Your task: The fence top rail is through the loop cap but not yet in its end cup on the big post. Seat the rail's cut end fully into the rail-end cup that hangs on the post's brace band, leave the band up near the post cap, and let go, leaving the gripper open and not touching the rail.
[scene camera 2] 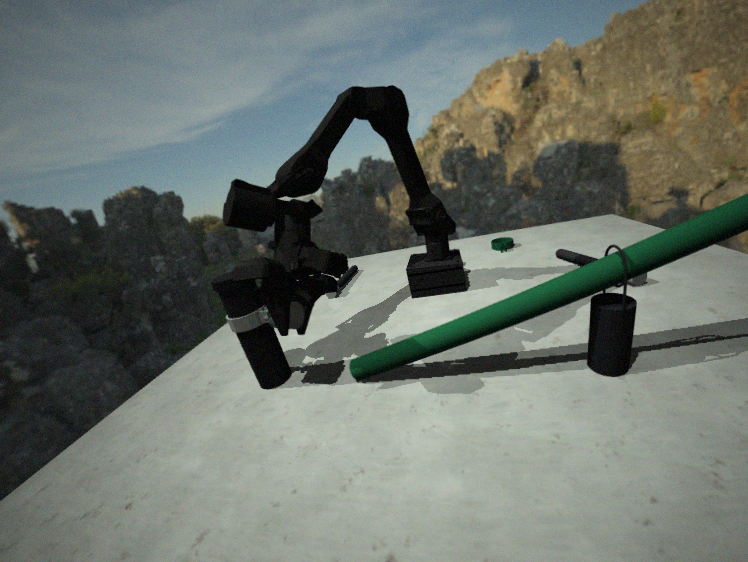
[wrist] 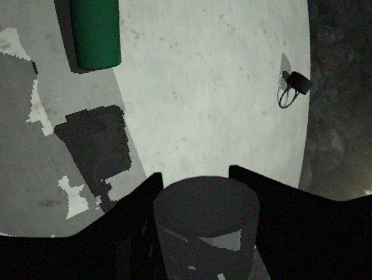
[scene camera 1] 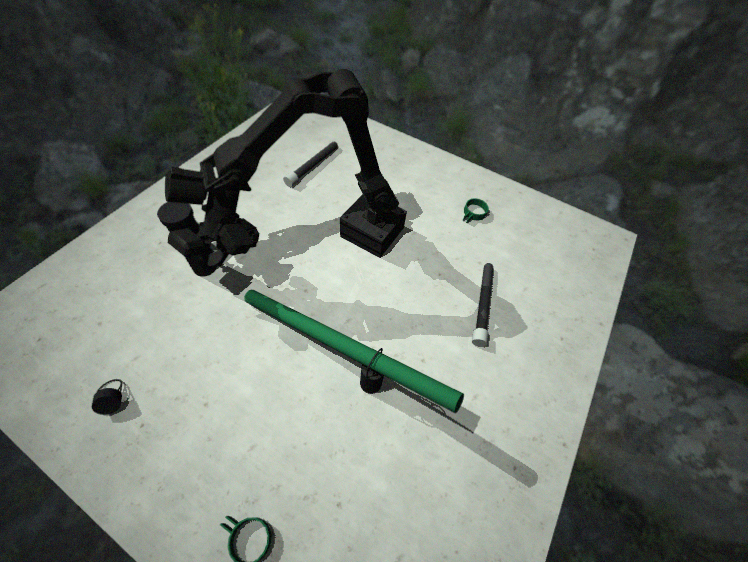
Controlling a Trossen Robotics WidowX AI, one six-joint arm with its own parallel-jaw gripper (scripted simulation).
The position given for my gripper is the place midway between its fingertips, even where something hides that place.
I see my gripper [scene camera 2: 293,335], a green top rail [scene camera 2: 608,271], a short black post [scene camera 2: 612,315] and a big black post [scene camera 2: 261,346].
The green top rail also shows in scene camera 1 [scene camera 1: 359,352]. My gripper shows as well in the wrist view [wrist: 196,176] and in scene camera 1 [scene camera 1: 211,267]. The big black post is seen too in scene camera 1 [scene camera 1: 174,215].
